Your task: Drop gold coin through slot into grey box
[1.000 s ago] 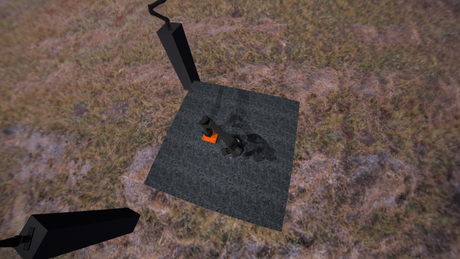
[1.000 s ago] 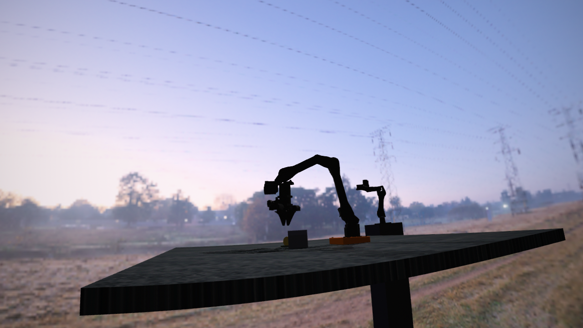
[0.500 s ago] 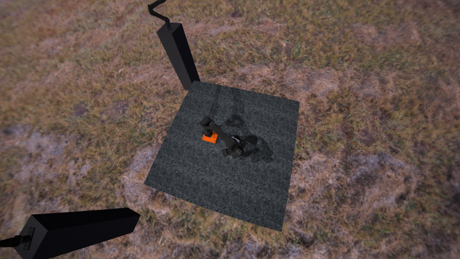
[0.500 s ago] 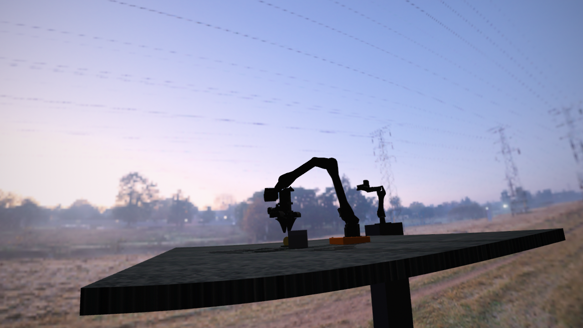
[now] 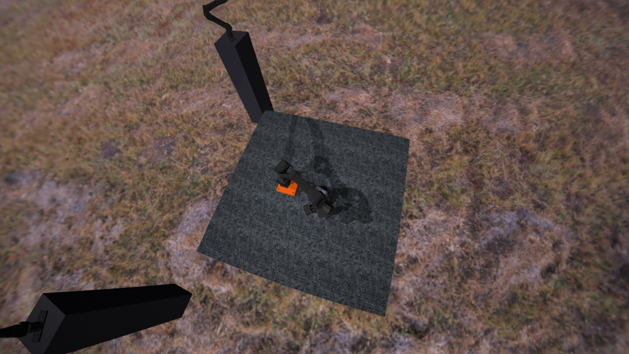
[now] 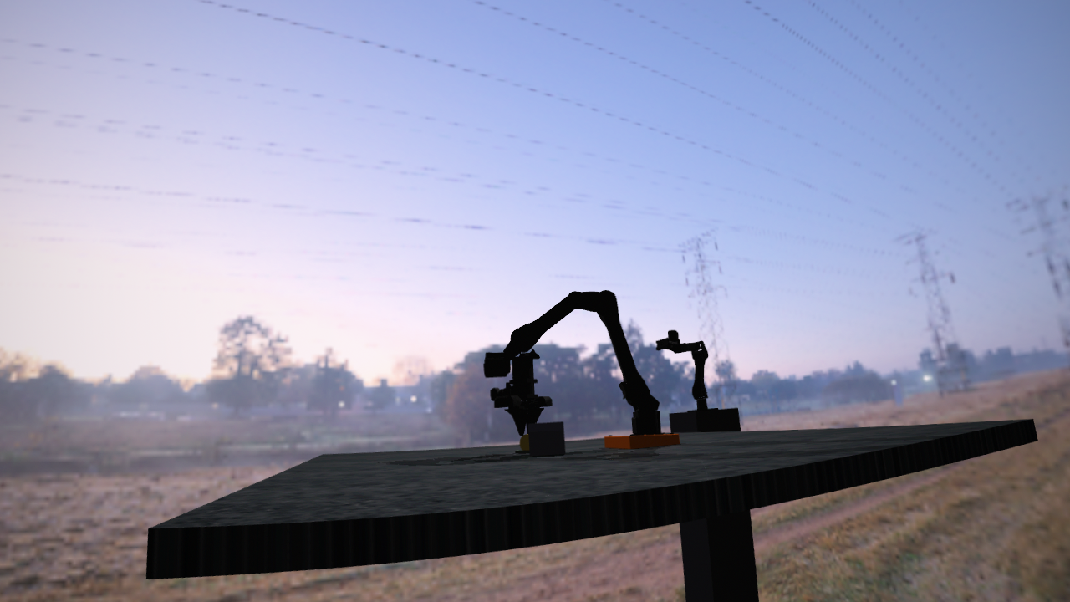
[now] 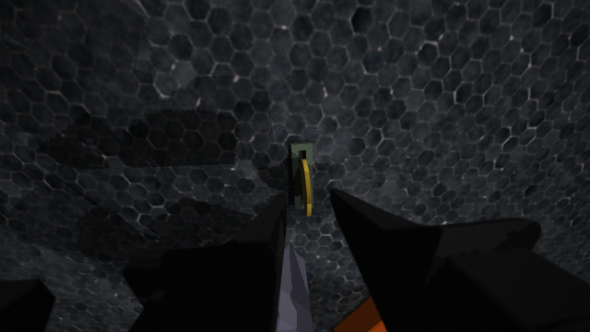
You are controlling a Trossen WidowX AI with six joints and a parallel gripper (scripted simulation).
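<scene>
Now: gripper tip 20 mm above the gold coin.
</scene>
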